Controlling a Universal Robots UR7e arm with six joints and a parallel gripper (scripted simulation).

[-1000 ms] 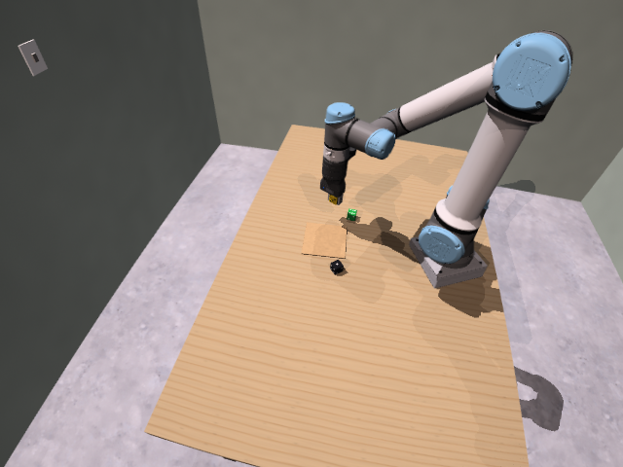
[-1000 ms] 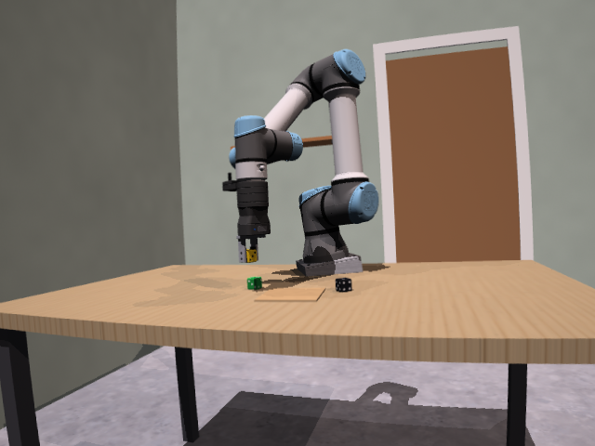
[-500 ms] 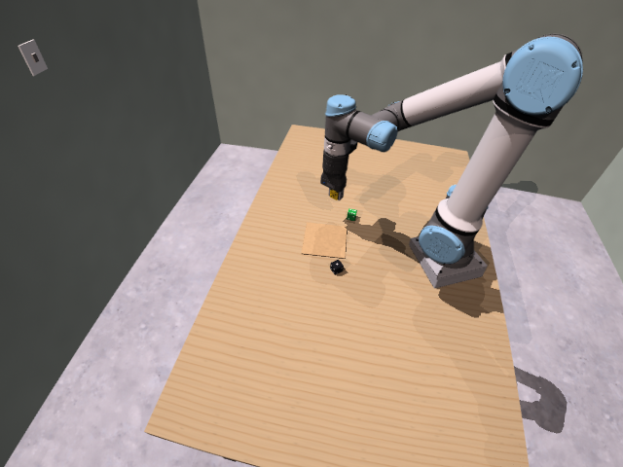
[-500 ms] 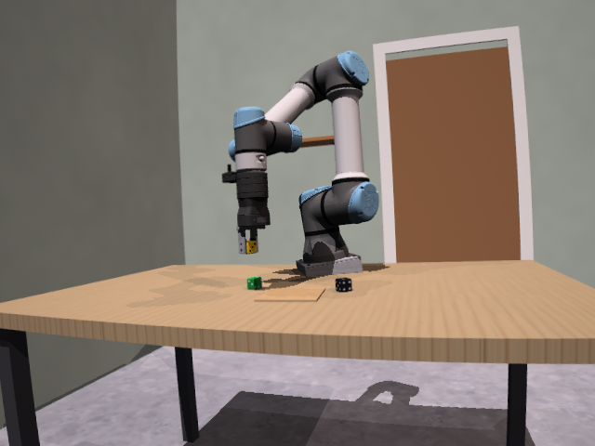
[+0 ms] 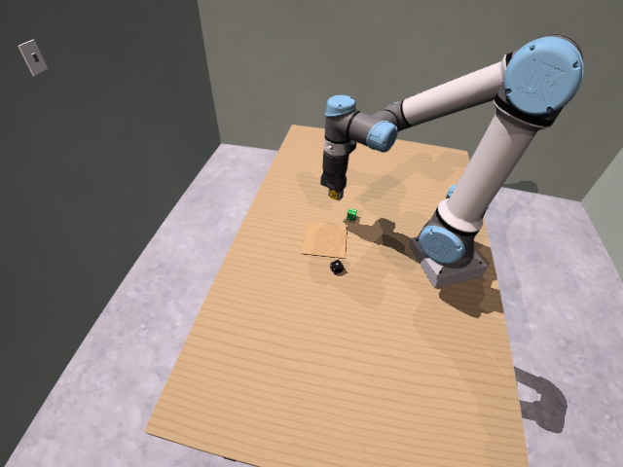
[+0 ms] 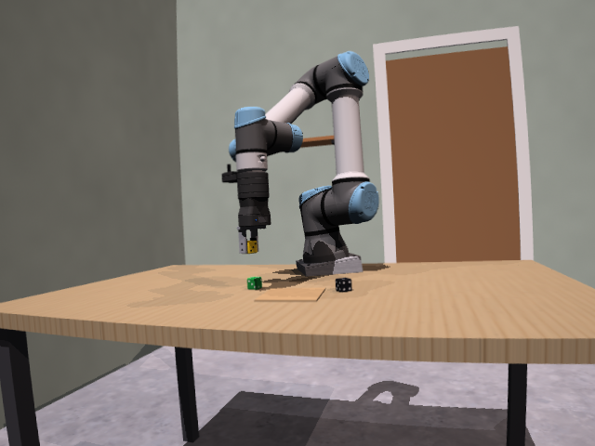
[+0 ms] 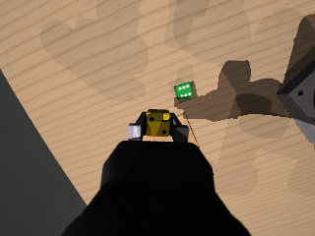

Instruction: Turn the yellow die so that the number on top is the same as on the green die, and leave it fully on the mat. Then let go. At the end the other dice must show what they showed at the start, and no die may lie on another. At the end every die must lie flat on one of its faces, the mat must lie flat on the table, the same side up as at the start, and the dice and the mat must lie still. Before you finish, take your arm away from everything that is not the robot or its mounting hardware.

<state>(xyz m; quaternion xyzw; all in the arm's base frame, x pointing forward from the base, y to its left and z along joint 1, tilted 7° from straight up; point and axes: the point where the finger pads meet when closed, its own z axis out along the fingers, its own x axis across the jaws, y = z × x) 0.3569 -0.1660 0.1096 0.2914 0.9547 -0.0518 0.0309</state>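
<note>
Now: the tan mat 12 cm below my hand, 10 cm to the left of it and 3 cm ahead of it. The rest, counted from my hand: green die (10 cm below, 7 cm behind); then yellow die (right at my hand); then black die (23 cm to the left, 10 cm below).
</note>
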